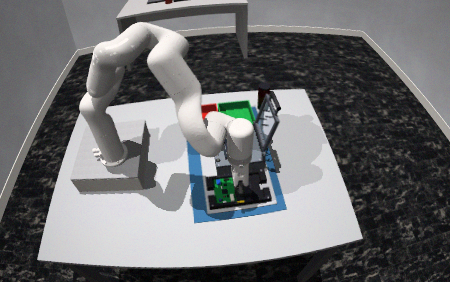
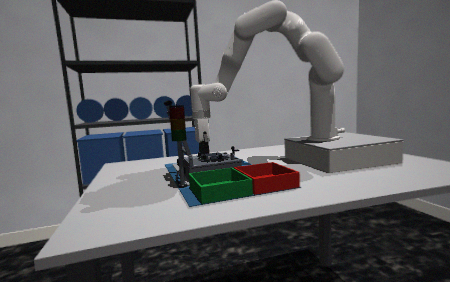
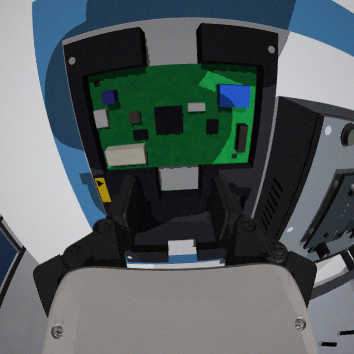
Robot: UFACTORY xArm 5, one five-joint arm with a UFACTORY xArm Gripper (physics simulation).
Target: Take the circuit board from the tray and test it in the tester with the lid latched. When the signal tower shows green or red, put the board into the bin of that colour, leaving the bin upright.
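Frame: origin at the arm's base, x ahead, y left, z up, level; metres.
Seen in the pictures: gripper, fingertip midpoint: (image 1: 238,187) (image 3: 173,190); arm's base at its link origin: (image 1: 114,155) (image 2: 323,138).
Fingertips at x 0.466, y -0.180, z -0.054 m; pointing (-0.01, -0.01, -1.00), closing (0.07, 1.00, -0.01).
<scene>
Pixels of each thing's top centre, then the offset from my fingertips to it. "spot": a spot on its surface instead. Level surfaces: height alone.
- green circuit board at its top centre: (image 3: 174,121) (image 1: 224,189) dx -0.049, dy +0.004, dz -0.006 m
- black tray at a spot on its surface: (image 3: 107,50) (image 1: 211,199) spot: dx -0.098, dy -0.032, dz -0.005 m
- grey tester at a spot on its surface: (image 3: 327,155) spot: dx -0.039, dy +0.099, dz +0.027 m
- signal tower at a spot on its surface: (image 2: 178,122) spot: dx +0.149, dy +0.295, dz +0.174 m
- green bin at its top centre: (image 2: 218,176) (image 1: 236,112) dx +0.058, dy +0.373, dz +0.014 m
- red bin at its top centre: (image 2: 264,169) (image 1: 201,116) dx -0.091, dy +0.375, dz +0.014 m
- blue mat at its surface level: dz -0.031 m
- white table at its surface level: dz -0.034 m
The green circuit board (image 1: 223,190) (image 3: 170,120) lies flat at one end of the black tray (image 1: 216,205) (image 3: 107,50). My gripper (image 1: 241,190) (image 2: 204,150) (image 3: 173,190) is partly open and empty, pointing down over the tray's bare part beside the board; its black fingers stand apart near the board's edge. The grey tester (image 1: 240,161) (image 3: 327,155) stands next to the tray, and its lid (image 1: 273,132) stands raised. The signal tower (image 2: 178,122) shows dull red, amber and green sections, none brightly lit. The green bin (image 1: 235,103) (image 2: 225,193) and red bin (image 1: 210,107) (image 2: 277,183) stand upright.
A blue mat (image 1: 200,215) lies under the tray and tester on the white table (image 1: 125,230). The arm's grey base block (image 1: 110,172) (image 2: 350,155) stands on the table. A shelf rack (image 2: 132,65) with blue bins stands behind the table.
</scene>
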